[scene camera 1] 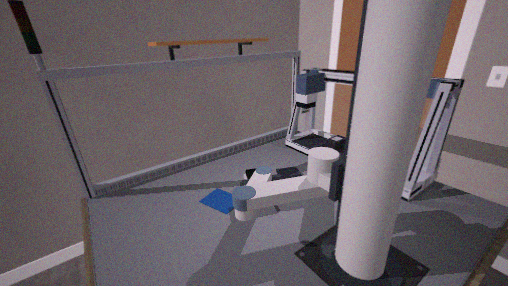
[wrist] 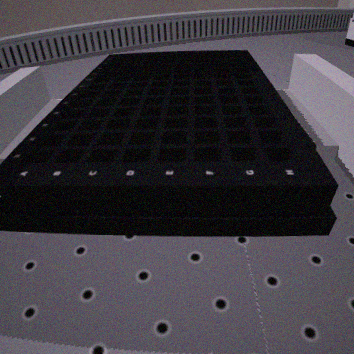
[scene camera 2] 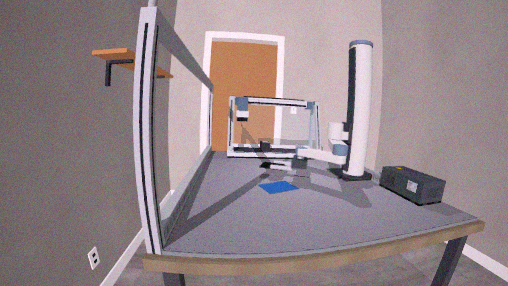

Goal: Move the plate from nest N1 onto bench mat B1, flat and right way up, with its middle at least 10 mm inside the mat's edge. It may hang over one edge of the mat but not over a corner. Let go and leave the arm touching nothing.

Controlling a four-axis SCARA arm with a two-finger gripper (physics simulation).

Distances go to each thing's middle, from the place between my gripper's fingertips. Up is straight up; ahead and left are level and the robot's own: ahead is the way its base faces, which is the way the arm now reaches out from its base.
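There is the black plate (wrist: 171, 143), and my hand is 10 mm above it.
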